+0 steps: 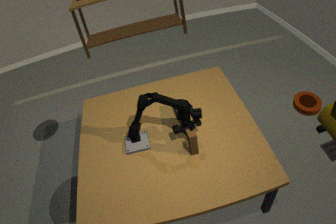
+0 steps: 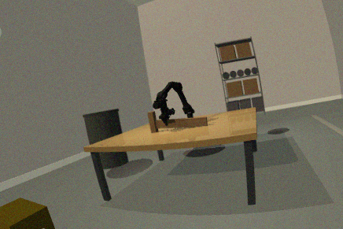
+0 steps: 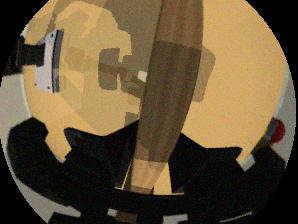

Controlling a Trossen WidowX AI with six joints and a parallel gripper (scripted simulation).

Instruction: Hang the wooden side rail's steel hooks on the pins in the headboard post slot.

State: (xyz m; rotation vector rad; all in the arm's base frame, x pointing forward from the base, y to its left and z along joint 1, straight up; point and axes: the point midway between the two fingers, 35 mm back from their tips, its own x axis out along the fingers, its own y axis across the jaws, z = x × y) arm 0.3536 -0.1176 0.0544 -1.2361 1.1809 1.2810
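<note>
The wooden headboard post lies 120 mm to the right of my gripper tip and 40 mm above it.
</note>
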